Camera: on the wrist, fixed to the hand. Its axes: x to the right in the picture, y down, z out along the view.
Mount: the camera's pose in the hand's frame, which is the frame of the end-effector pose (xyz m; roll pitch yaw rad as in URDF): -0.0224 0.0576 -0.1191 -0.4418 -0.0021 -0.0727
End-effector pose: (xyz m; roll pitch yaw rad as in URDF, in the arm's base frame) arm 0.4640 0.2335 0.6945 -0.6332 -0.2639 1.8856
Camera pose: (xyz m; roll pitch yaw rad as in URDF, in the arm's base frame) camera 0.4830 0.2526 0.5631 -1.0581 -0.3081 1.8254
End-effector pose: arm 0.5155 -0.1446 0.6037 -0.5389 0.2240 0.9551
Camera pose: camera 0.4955 -0.1931 0.4802 -0.9934 0.1845 0.8927
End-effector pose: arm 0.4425 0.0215 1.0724 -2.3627 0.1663 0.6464
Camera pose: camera 0.5058 -0.0869 1.1198 -2.7970 0.1165 0.7000
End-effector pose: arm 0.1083 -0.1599 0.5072 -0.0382 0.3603 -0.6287
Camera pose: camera 0.0880 -0.0796 0.4017 -0.5072 0.3544 -0.7061
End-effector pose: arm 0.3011 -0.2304 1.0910 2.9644 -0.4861 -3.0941
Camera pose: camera 0.3786 -0.1910 1.1932 2.4858 -0.4699 -3.0142
